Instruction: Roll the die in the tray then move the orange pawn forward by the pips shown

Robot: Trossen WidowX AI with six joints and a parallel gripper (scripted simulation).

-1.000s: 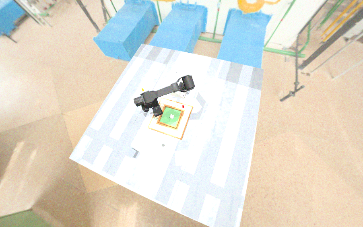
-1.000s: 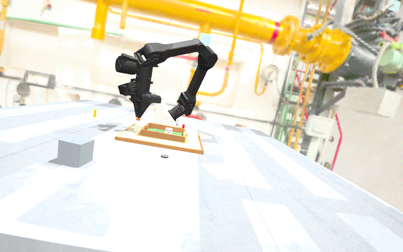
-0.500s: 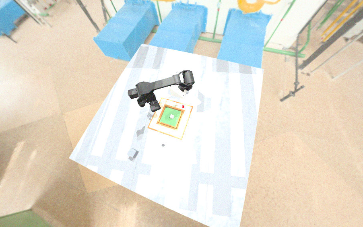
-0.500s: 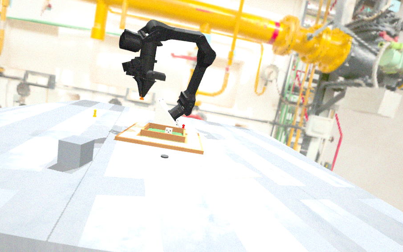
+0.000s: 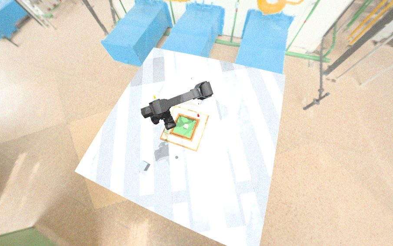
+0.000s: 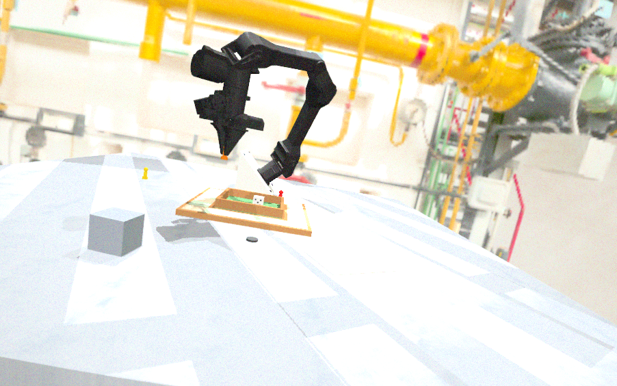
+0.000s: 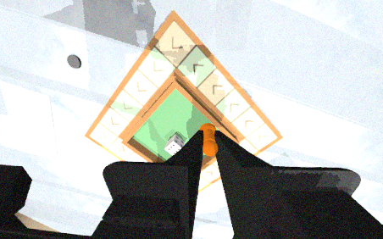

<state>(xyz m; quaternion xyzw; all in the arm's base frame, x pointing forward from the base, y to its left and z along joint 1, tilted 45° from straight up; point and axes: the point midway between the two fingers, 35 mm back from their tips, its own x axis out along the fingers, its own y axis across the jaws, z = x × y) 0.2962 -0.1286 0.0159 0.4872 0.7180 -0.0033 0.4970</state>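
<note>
My gripper tip is 10 cm to the right of the white die, 10 cm above it and 2 cm past it. The rest, counted from my gripper tip: red pawn: 15 cm to the left, 14 cm behind, 10 cm below; orange pawn: 1 cm above; yellow pawn: 26 cm to the right, 18 cm behind, 11 cm below.
</note>
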